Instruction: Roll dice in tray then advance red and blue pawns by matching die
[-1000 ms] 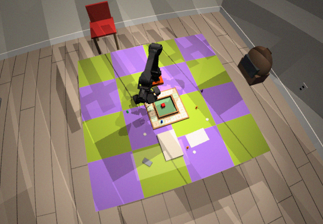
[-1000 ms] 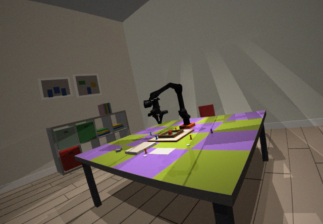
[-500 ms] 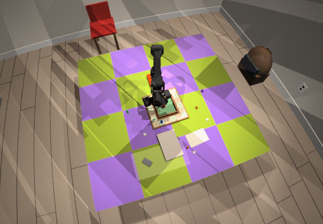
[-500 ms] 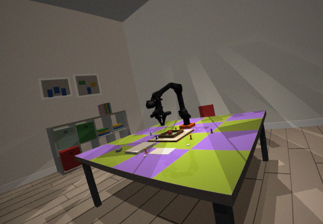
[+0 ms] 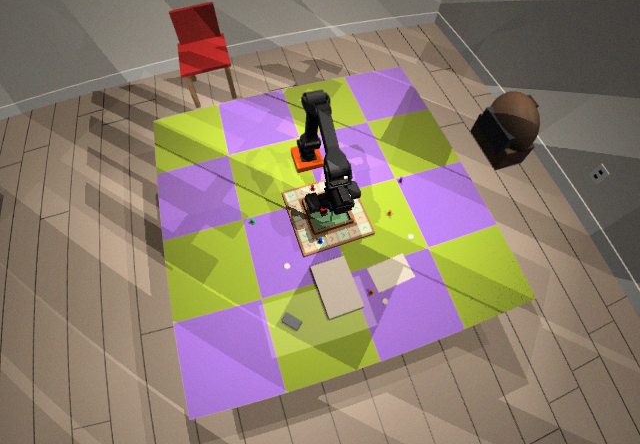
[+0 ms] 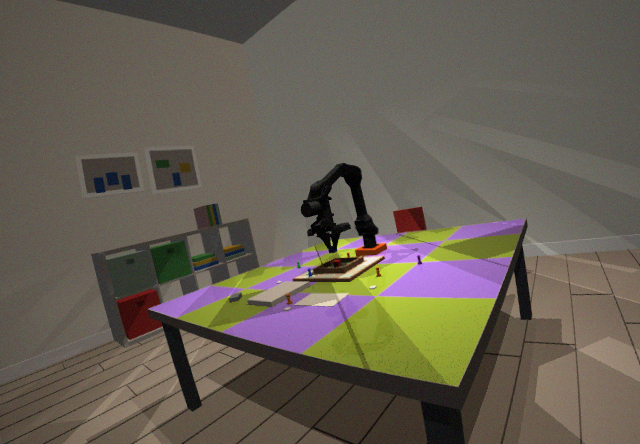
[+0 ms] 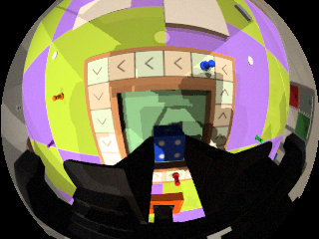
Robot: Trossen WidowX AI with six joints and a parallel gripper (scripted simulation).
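Right now the red pawn is 14 cm behind my gripper tip, 4 cm to the right of it and 7 cm below it. Round my gripper tip: blue pawn: 9 cm ahead, 7 cm to the right, 7 cm below; cream card: 27 cm ahead, 15 cm to the left, 9 cm below; green tray: 3 cm behind, 1 cm to the right, 9 cm below.
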